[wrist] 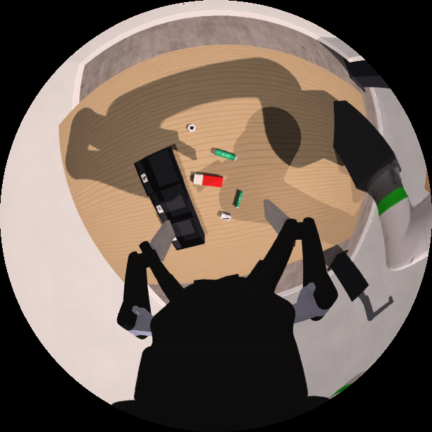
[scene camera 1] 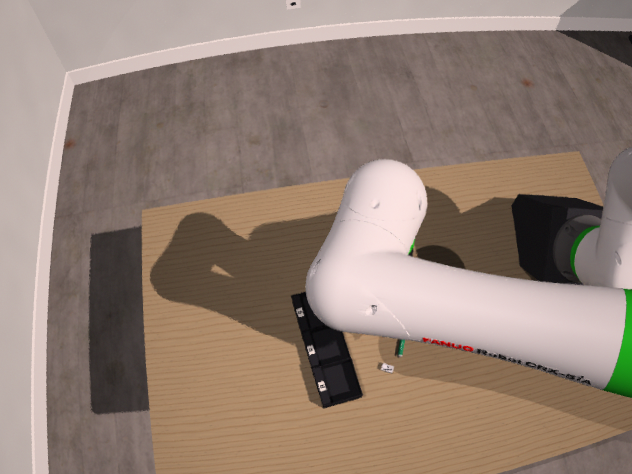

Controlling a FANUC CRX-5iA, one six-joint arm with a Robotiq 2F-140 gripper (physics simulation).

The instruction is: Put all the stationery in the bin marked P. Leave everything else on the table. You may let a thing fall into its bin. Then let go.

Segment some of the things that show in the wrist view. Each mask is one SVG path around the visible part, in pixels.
The gripper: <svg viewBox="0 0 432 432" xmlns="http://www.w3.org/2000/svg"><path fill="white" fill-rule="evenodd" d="M313 218L304 217L303 222L297 222L285 215L269 199L264 199L264 217L278 236L264 259L259 259L247 277L231 274L217 279L198 279L182 288L162 263L175 236L170 220L165 220L151 241L142 241L139 244L142 252L130 252L126 264L123 302L116 322L135 337L152 337L151 346L142 351L133 396L144 411L168 424L191 430L240 431L280 419L302 403L308 391L292 332L293 323L309 318L320 320L338 295L325 268L323 250ZM146 267L150 267L158 285L170 301L154 316L151 315ZM301 239L303 283L297 302L291 304L276 295L274 290L292 248L295 247L295 240Z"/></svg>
A black three-bin tray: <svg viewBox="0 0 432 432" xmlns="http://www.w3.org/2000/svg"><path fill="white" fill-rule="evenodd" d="M136 161L134 166L137 175L140 177L144 191L151 199L158 217L162 223L165 220L170 220L175 233L172 241L175 249L180 250L205 243L205 234L191 203L172 147L166 147Z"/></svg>
